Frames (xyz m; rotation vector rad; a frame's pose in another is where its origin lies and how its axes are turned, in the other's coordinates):
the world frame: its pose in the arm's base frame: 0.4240 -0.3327 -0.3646 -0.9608 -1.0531 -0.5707
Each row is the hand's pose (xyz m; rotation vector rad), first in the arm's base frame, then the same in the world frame.
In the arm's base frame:
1: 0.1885 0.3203 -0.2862 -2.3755 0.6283 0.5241
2: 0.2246 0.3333 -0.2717 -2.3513 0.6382 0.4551
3: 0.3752 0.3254 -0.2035 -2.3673 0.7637 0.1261
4: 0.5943 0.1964 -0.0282 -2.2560 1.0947 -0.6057
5: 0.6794 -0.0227 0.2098 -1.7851 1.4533 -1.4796
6: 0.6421 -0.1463 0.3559 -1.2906 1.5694 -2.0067
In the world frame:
1: 0.0019 0.1046 0.6907 -1.1857 0.0004 1.8657
2: 0.0305 0.1338 0.6878 -1.1898 0.0571 1.8238
3: 0.1544 0.2224 0.6230 -1.3746 0.2646 1.6470
4: 0.3989 0.2649 0.4391 -1.7394 0.7653 1.2150
5: 0.6412 0.1343 0.2491 -2.0031 1.4131 0.5314
6: 0.7535 -0.0109 0.1833 -2.0264 1.7892 -0.0393

